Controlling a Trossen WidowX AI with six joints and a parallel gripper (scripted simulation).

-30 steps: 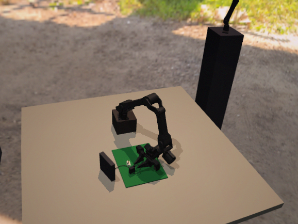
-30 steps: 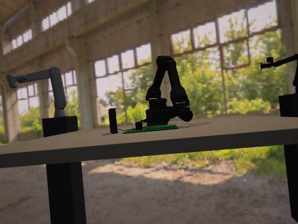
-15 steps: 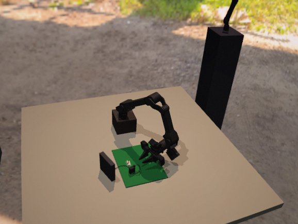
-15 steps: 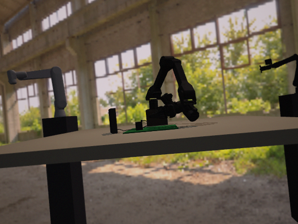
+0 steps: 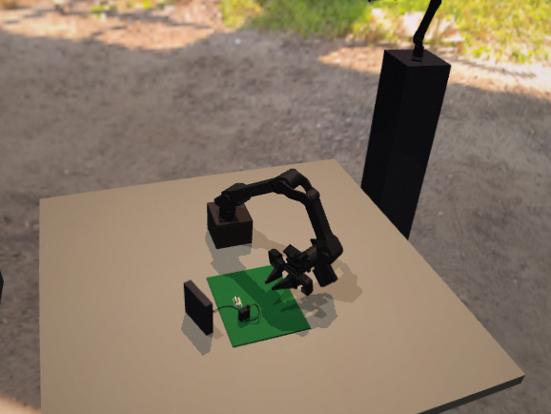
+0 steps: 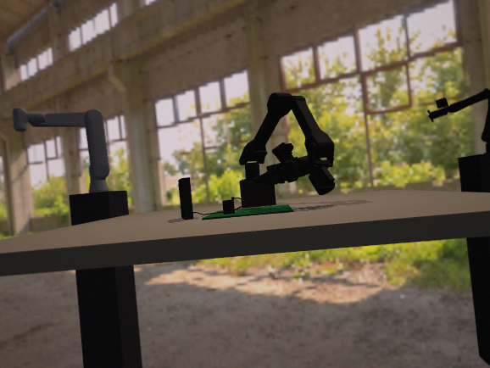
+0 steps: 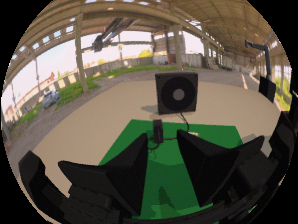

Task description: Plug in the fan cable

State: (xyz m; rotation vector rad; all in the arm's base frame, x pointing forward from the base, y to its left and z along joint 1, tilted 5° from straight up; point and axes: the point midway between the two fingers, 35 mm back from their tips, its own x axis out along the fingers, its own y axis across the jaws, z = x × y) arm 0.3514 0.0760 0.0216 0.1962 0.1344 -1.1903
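Now: gripper tip 3 cm short of the black plug, 8 cm to the left of it and 7 cm above it. Also, from my gripper tip: pale fan header 4 cm behind, 8 cm to the right, 9 cm below; pale header key 4 cm behind, 9 cm to the right, 8 cm below; green board 3 cm behind, 3 cm to the right, 11 cm below.
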